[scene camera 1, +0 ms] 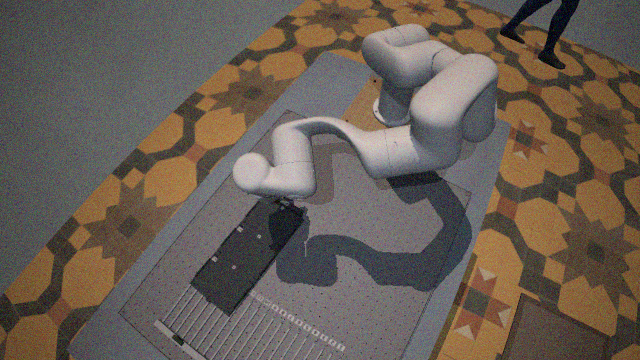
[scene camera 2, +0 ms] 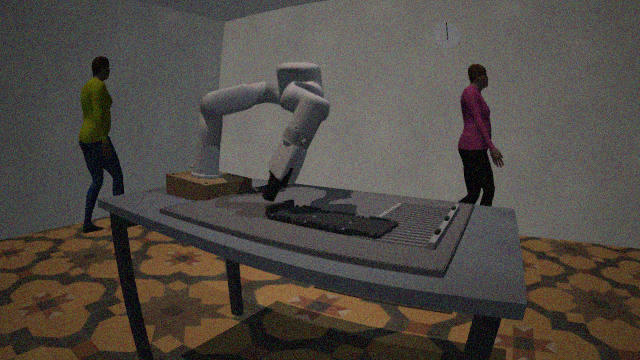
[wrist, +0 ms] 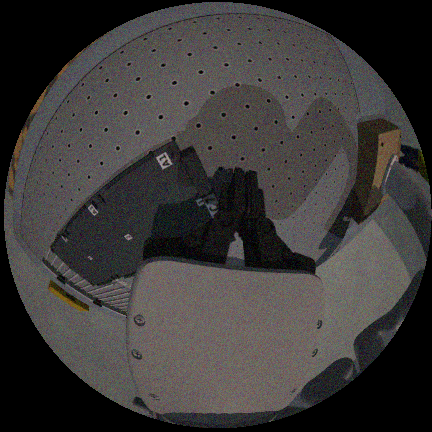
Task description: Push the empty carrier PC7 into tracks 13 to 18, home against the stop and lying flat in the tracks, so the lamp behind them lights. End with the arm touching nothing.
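Frame: origin at the arm's base, x ahead, y left, z up, level; millimetres.
Seen in the pictures: gripper, fingertip midpoint: (scene camera 2: 267, 199) (wrist: 240, 181); arm's base, origin of the base link: (scene camera 1: 392, 111) (scene camera 2: 206, 175) (wrist: 388, 173).
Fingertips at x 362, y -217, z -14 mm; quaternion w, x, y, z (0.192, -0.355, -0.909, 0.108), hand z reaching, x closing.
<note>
Pixels of each thing's top centre, then the offset from my fingertips to it. "pt": a spot on its surface instead. Level surfaces: height alone.
- dark carrier, middle of its top: (wrist: 103, 258) (scene camera 2: 330, 211) (scene camera 1: 246, 247) dy -30, dx +185, dz -8 mm
- light stop bar, surface spot: (scene camera 1: 165, 330) pt dy -136, dx +450, dz -22 mm
- perforated board, its level: dz -38 mm
- grey table, its level: dz -51 mm
The dark carrier (scene camera 1: 245, 260) (scene camera 2: 330, 222) (wrist: 120, 200) lies on the perforated board, its far end over the near part of the tracks. The light stop bar (scene camera 1: 165, 330) is across a gap beyond that end. The lamps on it look dark. Which track numbers the carrier covers is too small to read. My gripper (scene camera 2: 269, 198) (wrist: 240, 181) is shut and empty. In the scene camera 2 view its tips hang just above and behind the carrier's near end, with a small gap. In the scene camera 1 view the arm mostly hides the gripper.
The perforated board (scene camera 1: 380, 310) (scene camera 2: 210, 222) lies on the grey table (scene camera 1: 305, 90) (scene camera 2: 495, 250). The arm's wooden base (scene camera 2: 187, 186) (wrist: 367, 165) stands at the table's other end. A row of small white labels runs beside the tracks. Two people stand on the floor away from the table.
</note>
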